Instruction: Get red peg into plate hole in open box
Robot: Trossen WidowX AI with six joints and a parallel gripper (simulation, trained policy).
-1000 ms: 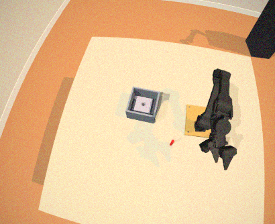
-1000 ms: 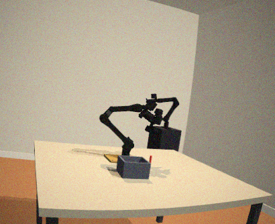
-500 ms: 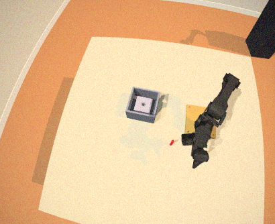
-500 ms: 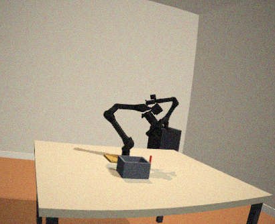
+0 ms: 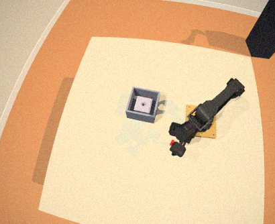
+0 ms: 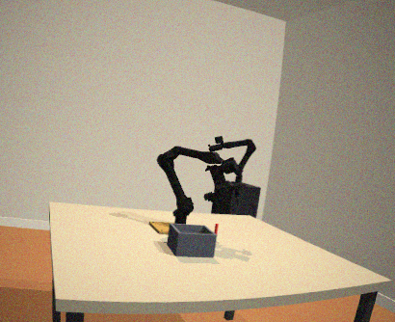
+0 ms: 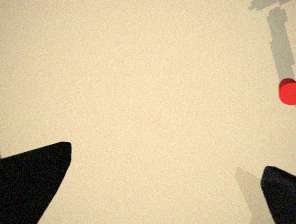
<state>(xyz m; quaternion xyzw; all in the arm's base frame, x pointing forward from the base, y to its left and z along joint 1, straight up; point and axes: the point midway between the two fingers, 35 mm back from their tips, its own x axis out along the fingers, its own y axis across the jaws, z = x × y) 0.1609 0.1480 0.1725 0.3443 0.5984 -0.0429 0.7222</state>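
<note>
Now: gripper tip 60 mm to the left of the red peg and 120 mm above it. From my gripper tip the other things lie so: plate (160 mm ahead, 270 mm to the right, 110 mm below); then grey box (160 mm ahead, 270 mm to the right, 130 mm below).
</note>
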